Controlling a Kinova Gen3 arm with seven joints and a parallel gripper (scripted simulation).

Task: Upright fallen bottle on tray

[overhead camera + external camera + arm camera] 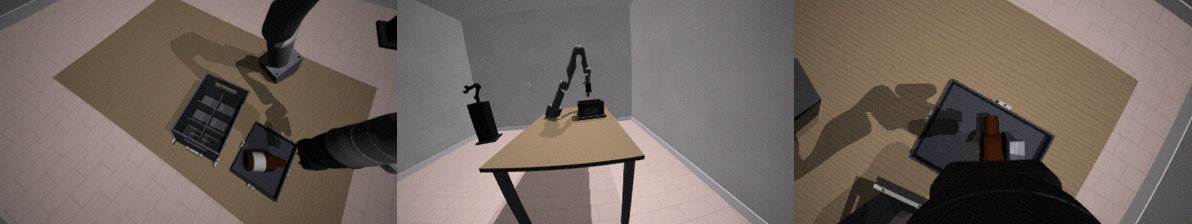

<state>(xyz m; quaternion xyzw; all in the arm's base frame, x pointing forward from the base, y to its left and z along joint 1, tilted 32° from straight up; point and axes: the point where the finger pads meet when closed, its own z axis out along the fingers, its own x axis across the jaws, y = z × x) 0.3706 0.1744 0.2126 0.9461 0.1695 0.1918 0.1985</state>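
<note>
Now: hand 16 cm above the brown bottle, 5 cm to the left of it and 1 cm short of it. Also, from my hand: dark flat tray 19 cm below, 4 cm to the right, 1 cm behind; then dark crate 30 cm to the right, 12 cm below, 8 cm behind.
</note>
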